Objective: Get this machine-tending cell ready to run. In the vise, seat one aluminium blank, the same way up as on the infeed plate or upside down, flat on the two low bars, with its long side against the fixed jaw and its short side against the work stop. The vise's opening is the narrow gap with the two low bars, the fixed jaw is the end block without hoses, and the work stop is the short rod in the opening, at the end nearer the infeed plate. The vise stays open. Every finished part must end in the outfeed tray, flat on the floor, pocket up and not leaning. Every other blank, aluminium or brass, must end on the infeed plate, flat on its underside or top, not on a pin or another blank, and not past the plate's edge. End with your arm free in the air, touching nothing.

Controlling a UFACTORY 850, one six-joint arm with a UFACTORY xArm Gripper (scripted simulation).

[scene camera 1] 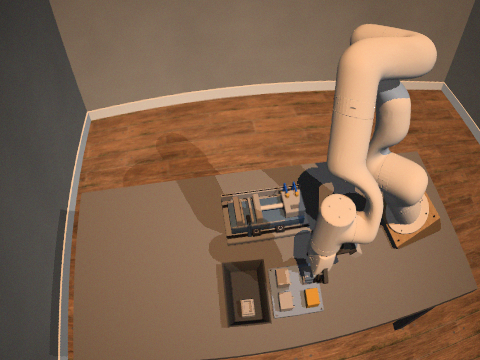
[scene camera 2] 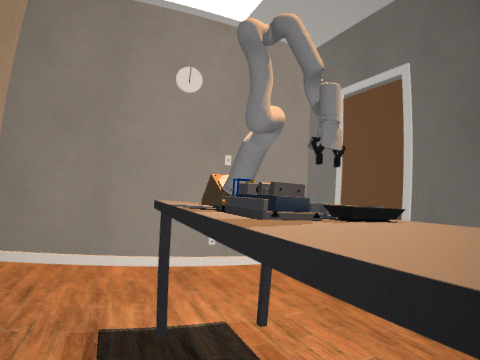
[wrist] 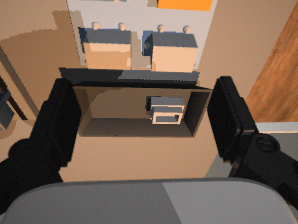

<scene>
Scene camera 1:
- my gripper: 314, 267
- vise: 272, 215
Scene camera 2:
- my gripper: 328, 165
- vise: 275, 203
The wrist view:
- my gripper: 144, 94
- aluminium blank: 170, 52
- finished part: 163, 110
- aluminium blank: 105, 49
</scene>
